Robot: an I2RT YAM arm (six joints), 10 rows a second.
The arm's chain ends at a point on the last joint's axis. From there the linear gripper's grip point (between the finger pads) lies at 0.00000 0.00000 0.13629 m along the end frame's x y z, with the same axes.
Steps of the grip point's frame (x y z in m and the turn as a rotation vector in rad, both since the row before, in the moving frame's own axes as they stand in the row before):
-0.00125, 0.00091, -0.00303, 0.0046, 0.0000, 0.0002
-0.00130, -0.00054, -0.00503, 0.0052, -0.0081, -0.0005
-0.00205, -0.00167, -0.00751, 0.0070, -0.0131, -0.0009
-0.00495, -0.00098, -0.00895, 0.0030, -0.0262, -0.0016
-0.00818, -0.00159, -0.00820, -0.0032, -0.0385, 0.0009
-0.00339, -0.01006, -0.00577, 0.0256, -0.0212, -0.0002
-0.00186, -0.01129, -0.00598, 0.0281, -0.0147, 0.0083
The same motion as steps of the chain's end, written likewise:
-0.00125, 0.00154, -0.00303, 0.0046, 0.0000, 0.0002
-0.00020, 0.00017, -0.00502, 0.0052, -0.0081, -0.0005
-0.00026, -0.00072, -0.00749, 0.0070, -0.0131, -0.0009
-0.00138, -0.00057, -0.00890, 0.0030, -0.0262, -0.0016
-0.00293, -0.00202, -0.00810, -0.0032, -0.0385, 0.0009
-0.00050, -0.00657, -0.00569, 0.0256, -0.0212, -0.0002
0.00013, -0.00745, -0.00591, 0.0281, -0.0147, 0.0083

